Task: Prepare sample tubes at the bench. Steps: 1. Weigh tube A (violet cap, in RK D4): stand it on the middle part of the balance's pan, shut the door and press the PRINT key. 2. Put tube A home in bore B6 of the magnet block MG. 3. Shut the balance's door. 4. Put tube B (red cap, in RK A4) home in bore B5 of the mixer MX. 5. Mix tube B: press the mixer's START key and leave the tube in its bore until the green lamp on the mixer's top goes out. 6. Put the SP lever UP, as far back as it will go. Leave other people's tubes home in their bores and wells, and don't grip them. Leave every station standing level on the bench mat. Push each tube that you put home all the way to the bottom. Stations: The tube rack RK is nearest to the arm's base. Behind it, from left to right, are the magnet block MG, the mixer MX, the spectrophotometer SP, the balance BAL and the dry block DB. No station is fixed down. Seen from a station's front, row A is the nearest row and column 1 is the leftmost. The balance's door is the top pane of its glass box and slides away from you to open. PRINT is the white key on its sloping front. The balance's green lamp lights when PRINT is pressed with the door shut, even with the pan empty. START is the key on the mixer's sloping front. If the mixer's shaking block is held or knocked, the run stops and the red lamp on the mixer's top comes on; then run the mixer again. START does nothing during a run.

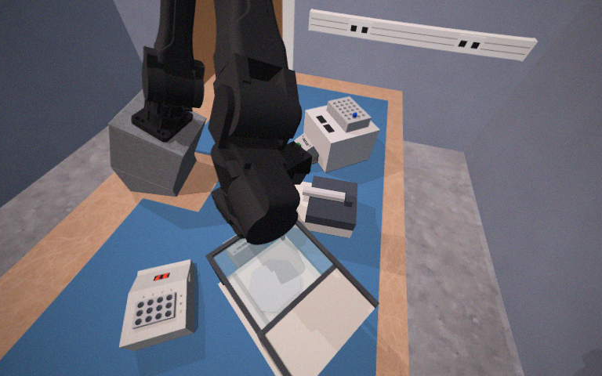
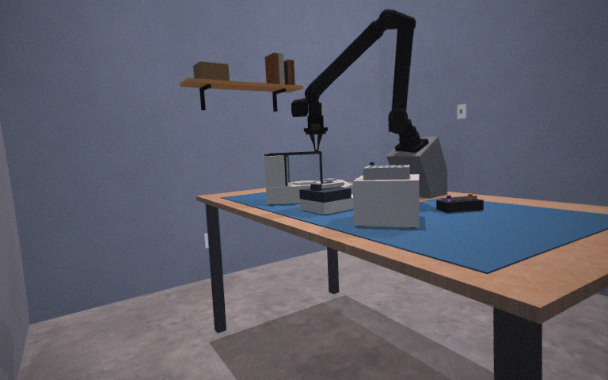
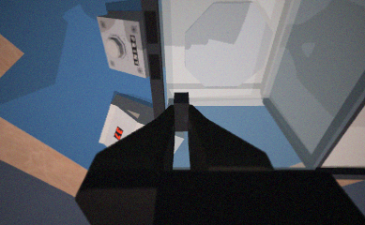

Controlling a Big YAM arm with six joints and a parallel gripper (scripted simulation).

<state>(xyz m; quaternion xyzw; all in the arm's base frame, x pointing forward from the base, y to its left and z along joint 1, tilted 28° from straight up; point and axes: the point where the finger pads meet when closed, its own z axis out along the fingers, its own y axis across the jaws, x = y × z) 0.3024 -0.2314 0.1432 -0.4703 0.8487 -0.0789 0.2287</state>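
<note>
My hand is 3 cm short of the balance door, 1 cm to the left of it and 1 cm above it. From my hand the other things lie so: dry block DB 19 cm below, 17 cm behind, 12 cm to the right; then SP lever 23 cm to the left, 13 cm below, 9 cm ahead; then white print key 15 cm below, 8 cm behind, 5 cm to the left.
</note>
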